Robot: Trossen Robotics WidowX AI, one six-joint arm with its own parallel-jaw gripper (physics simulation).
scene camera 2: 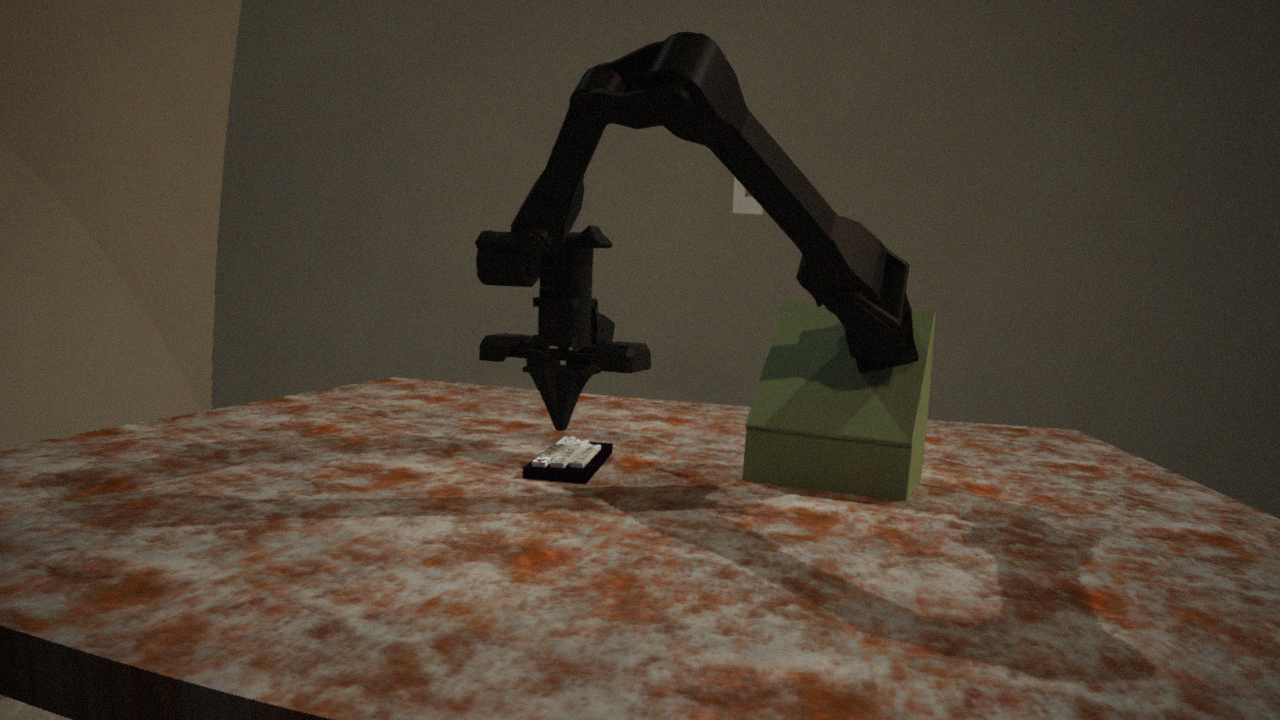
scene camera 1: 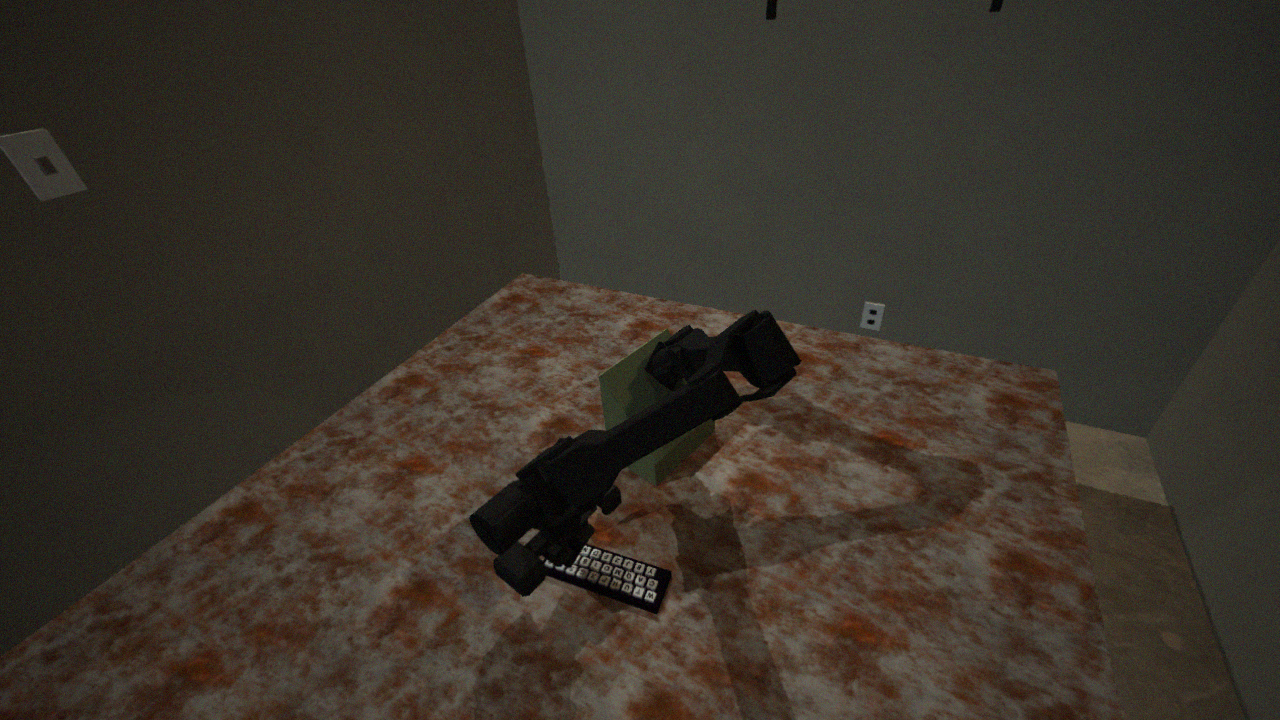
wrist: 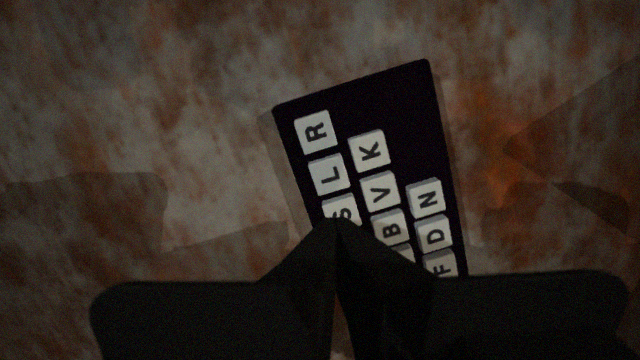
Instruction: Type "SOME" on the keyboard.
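The keyboard is a small black slab with rows of white lettered keys, lying flat on the table. My gripper is shut and empty, pointing down, with its tips a little above the keys. In the wrist view the tips overlap the lower part of the S key. The L key, R key, K key, V key, B key, N key, D key and part of the F key show. The fingers hide the keys further down.
A green angled block stands at the arm's base. The table has a mottled orange and grey top with shadows of the arm across it. Walls stand behind the table.
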